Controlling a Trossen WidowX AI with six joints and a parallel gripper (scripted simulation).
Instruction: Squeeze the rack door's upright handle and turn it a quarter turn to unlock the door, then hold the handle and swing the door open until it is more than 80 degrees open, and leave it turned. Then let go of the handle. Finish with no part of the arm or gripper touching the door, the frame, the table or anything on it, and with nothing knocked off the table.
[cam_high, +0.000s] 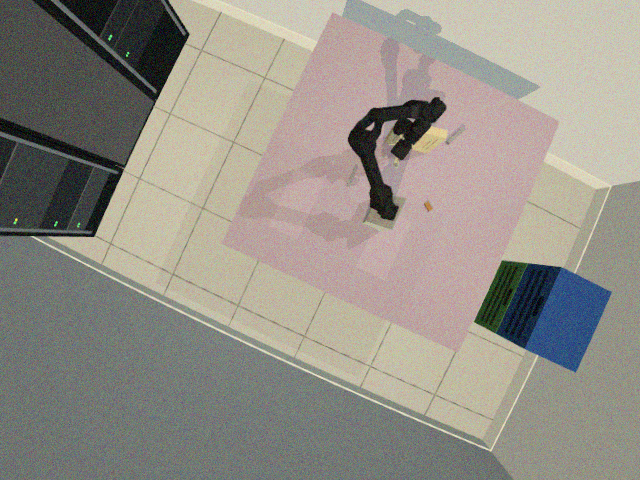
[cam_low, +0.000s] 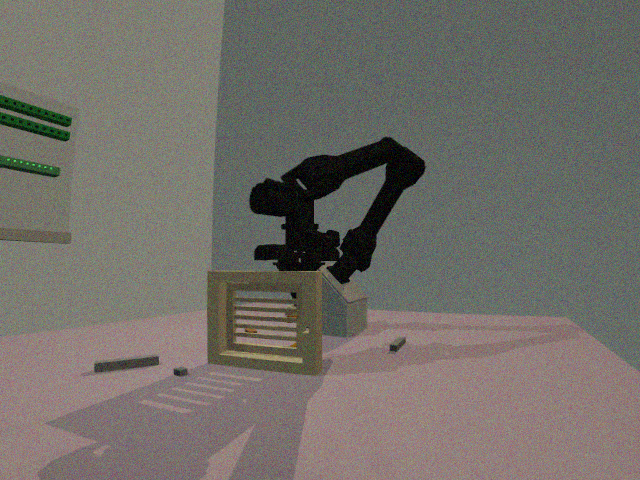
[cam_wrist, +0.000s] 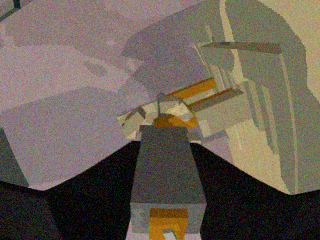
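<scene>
Now: the orange handle 2 cm below my gripper tip and 1 cm to the right of it. The rest, counted from my gripper tip: short bar: 18 cm behind, 15 cm to the left, 12 cm below; long grey bar: 24 cm to the right, 21 cm ahead, 12 cm below; grey block: 18 cm ahead, 13 cm to the right, 12 cm below.
</scene>
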